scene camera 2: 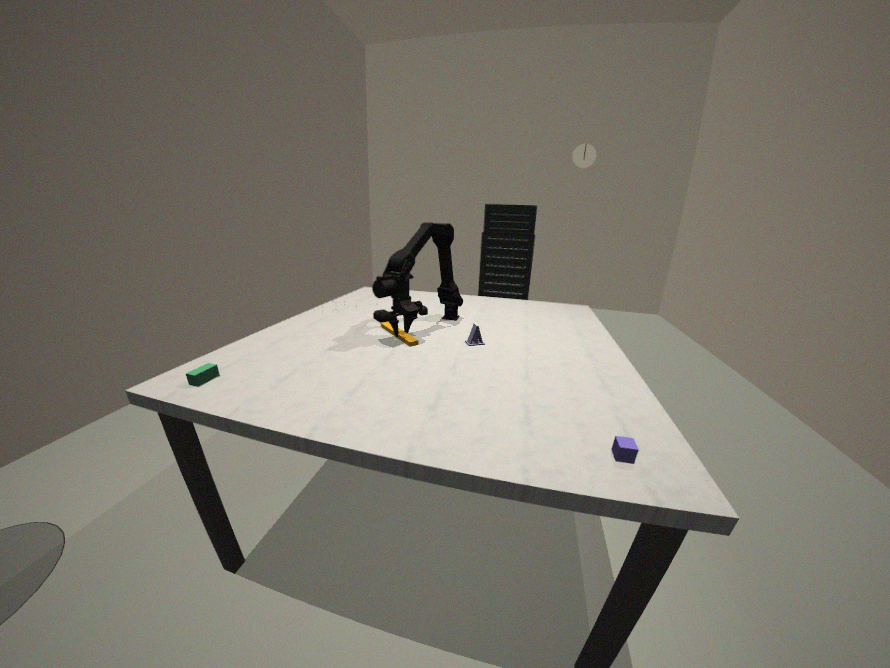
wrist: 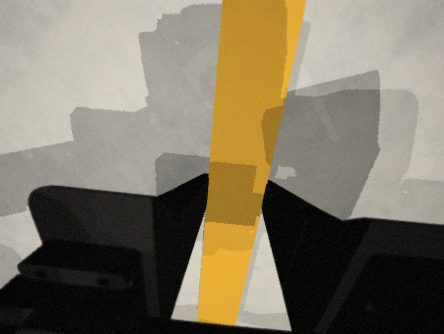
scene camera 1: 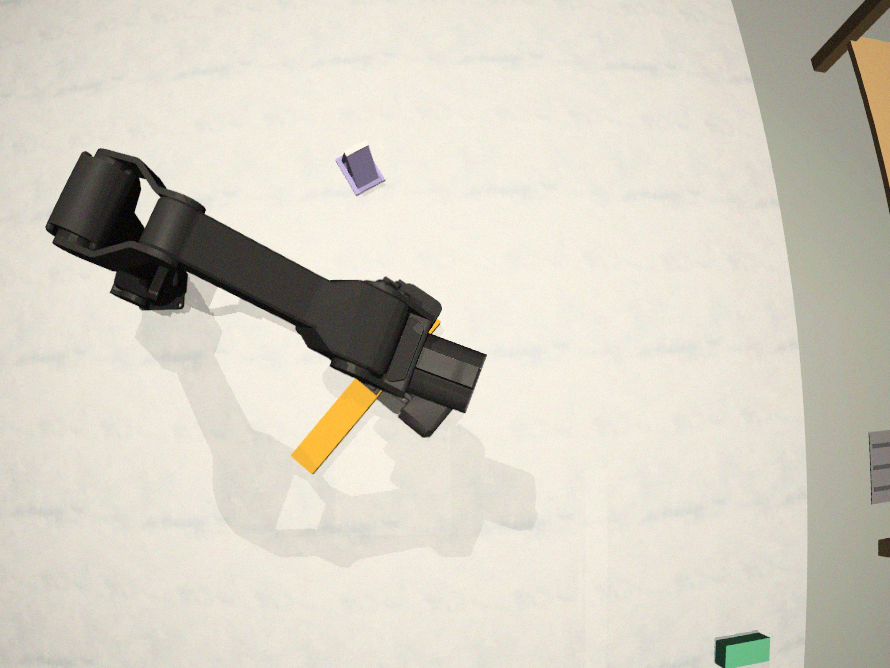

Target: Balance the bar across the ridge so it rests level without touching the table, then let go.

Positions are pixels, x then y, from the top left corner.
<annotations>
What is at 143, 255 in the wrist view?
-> My gripper.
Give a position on an orange bar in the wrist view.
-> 256, 52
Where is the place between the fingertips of my gripper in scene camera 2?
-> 401, 335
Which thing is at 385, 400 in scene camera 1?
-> My gripper.
</annotations>
